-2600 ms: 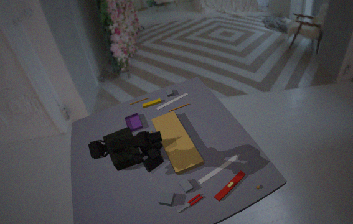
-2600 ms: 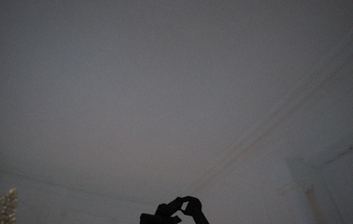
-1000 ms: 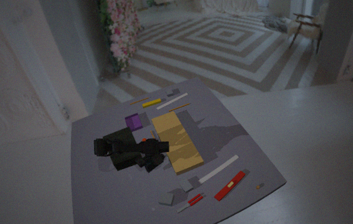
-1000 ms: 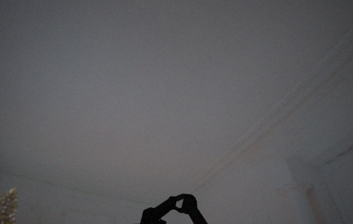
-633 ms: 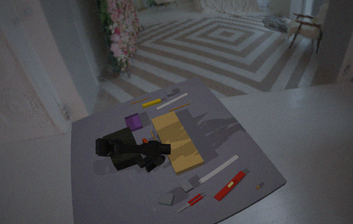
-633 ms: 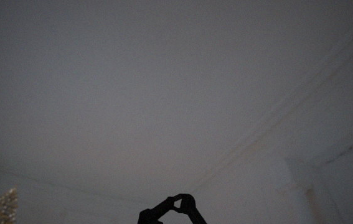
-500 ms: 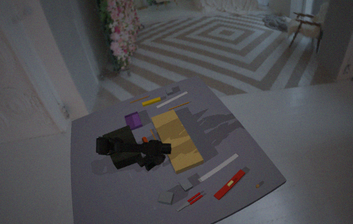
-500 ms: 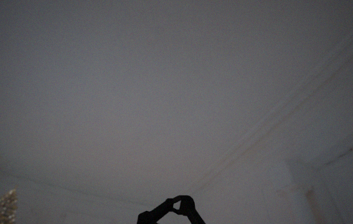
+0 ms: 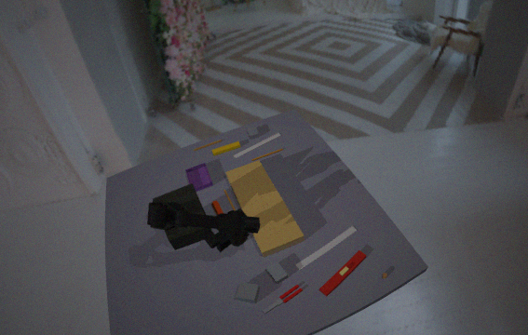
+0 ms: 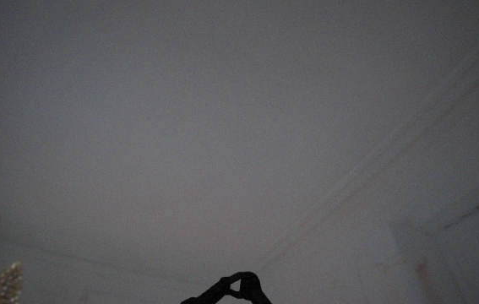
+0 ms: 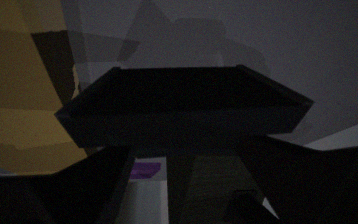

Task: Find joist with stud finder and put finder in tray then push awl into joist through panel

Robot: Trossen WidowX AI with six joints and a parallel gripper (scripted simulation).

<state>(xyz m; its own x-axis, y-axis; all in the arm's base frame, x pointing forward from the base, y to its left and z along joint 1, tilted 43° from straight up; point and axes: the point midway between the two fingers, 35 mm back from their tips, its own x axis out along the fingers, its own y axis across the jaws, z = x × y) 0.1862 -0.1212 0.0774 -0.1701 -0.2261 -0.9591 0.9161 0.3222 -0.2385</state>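
Now: the stud finder 20 mm ahead of my gripper tip. The rest, counted from my gripper tip: purple tray (450 mm to the left, 60 mm below, 50 mm behind); red level (370 mm ahead, 340 mm to the right, 60 mm below); yellow bar (620 mm to the left, 150 mm ahead, 70 mm below).
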